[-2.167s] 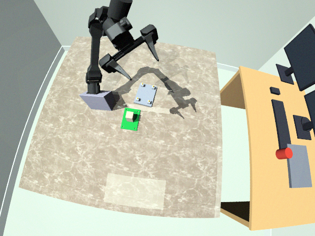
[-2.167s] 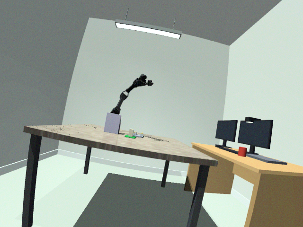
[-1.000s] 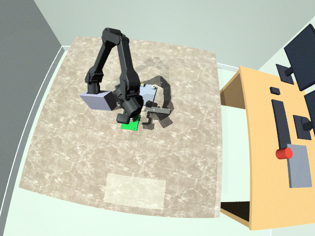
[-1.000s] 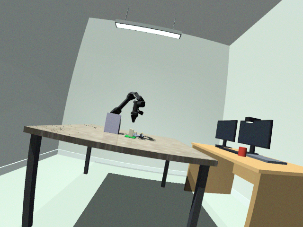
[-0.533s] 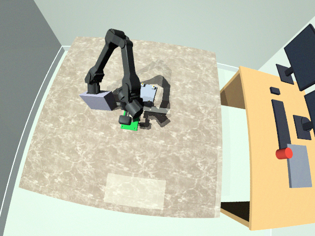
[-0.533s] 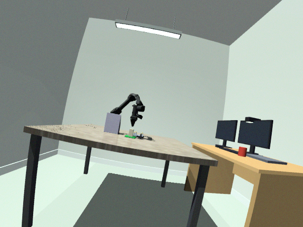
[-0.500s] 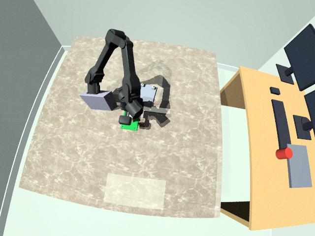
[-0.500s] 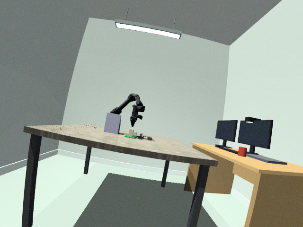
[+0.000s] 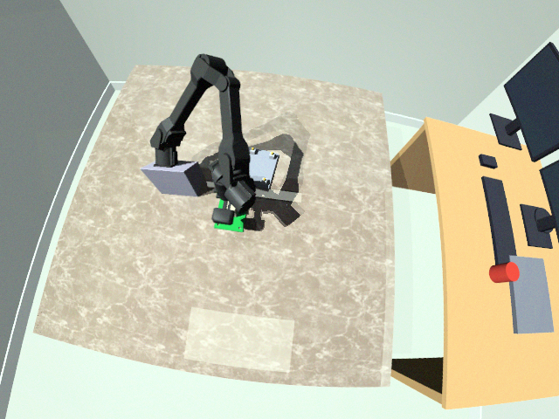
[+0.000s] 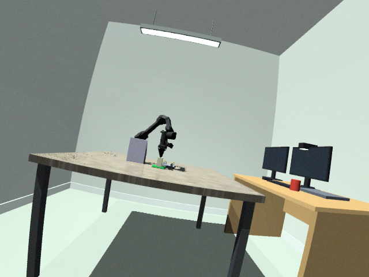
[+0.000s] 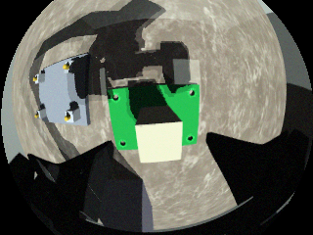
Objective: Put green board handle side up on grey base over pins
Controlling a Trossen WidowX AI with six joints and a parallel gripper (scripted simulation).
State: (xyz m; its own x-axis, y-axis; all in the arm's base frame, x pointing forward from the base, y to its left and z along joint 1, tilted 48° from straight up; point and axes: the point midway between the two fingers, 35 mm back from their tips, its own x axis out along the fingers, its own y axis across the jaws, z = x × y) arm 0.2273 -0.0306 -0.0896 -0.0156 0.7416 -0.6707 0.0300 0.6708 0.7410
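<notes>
Now: gripper tip 6 cm above the green board. The rest, counted from my gripper tip: grey base: 7 cm ahead, 19 cm to the left, 8 cm below.
</notes>
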